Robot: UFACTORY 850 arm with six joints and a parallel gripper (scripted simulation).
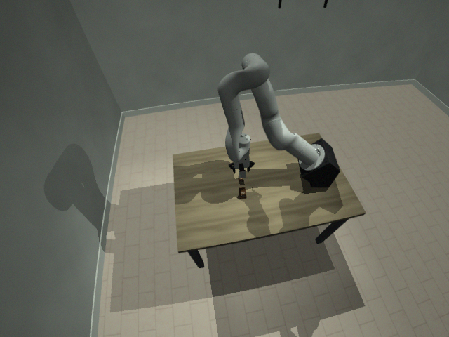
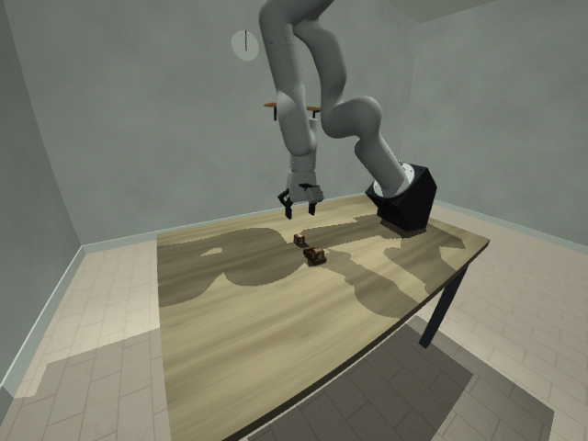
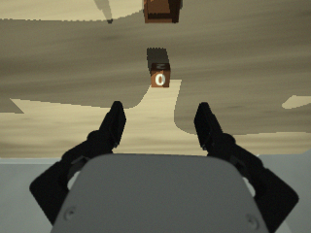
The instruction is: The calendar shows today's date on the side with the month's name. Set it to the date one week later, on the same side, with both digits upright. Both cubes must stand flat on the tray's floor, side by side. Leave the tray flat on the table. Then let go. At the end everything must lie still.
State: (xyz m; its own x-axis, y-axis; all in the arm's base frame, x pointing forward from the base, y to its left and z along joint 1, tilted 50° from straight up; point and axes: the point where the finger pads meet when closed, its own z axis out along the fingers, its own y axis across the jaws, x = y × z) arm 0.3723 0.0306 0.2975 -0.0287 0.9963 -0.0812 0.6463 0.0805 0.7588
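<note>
Now: the brown tray 110 mm to the left of my hand, 110 mm below it and 10 mm behind it. Also, from my hand: brown digit cube 100 mm below.
</note>
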